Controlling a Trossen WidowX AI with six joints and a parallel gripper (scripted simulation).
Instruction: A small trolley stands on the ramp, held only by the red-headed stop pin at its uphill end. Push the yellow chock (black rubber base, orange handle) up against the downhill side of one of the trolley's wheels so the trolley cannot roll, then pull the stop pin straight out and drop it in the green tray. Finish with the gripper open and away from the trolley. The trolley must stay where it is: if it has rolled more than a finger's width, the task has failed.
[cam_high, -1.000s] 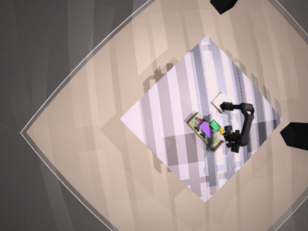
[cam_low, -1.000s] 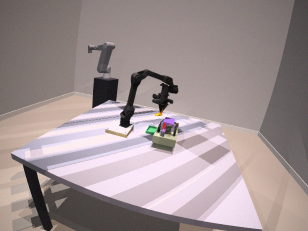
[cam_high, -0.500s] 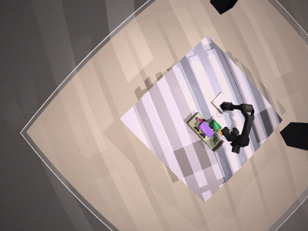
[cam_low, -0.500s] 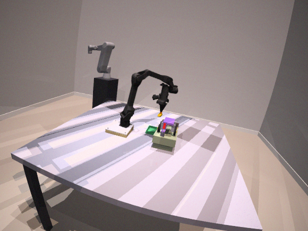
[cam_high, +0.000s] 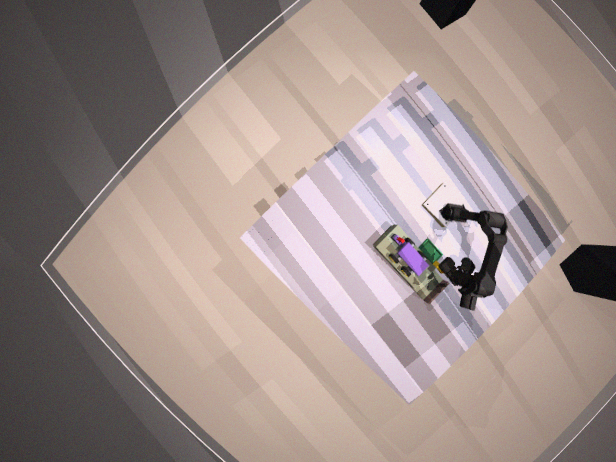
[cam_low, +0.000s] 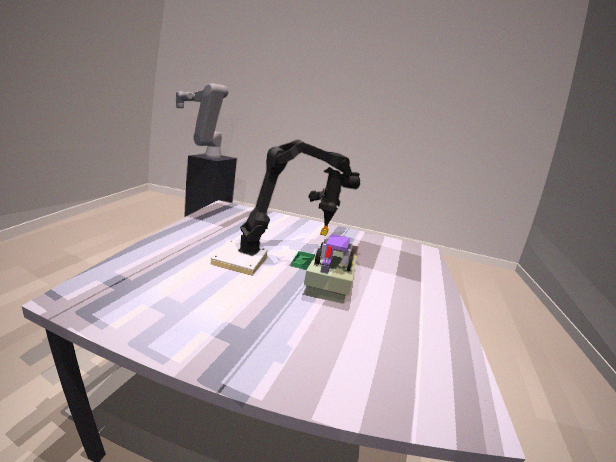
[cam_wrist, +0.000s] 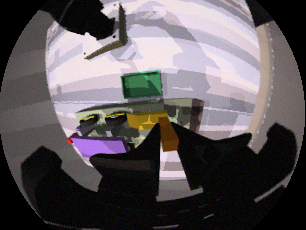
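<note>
My gripper tip is now 9 cm short of the red-headed stop pin, 25 cm to the left of it and 2 cm above it. The rest, counted from my gripper tip: yellow chock (2 cm to the right, 1 cm below); pale green ramp (9 cm ahead, 14 cm to the right, 11 cm below); purple trolley (9 cm ahead, 14 cm to the right, 4 cm below).
</note>
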